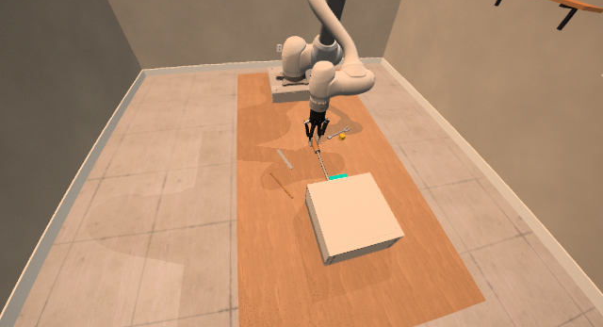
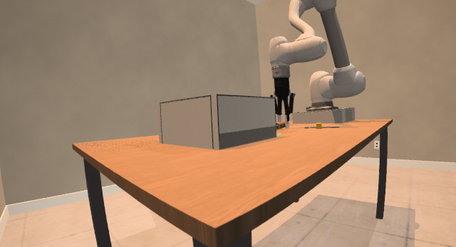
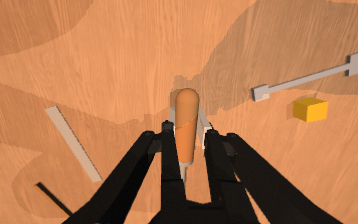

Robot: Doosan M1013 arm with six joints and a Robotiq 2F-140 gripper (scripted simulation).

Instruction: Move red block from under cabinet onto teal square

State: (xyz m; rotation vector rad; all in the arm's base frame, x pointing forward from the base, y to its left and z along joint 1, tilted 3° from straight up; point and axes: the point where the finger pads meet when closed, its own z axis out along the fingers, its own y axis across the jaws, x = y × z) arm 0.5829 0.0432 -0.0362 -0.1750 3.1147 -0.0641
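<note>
Right now the yellow cube is 17 cm to the left of my hand, 4 cm behind it and 3 cm below it. Also, from my hand: flat grey strip: 17 cm to the right, 9 cm ahead, 4 cm below; grey forked wrench: 17 cm to the left, 8 cm behind, 3 cm below; screwdriver: 13 cm ahead, 5 cm to the left, 2 cm below.
</note>
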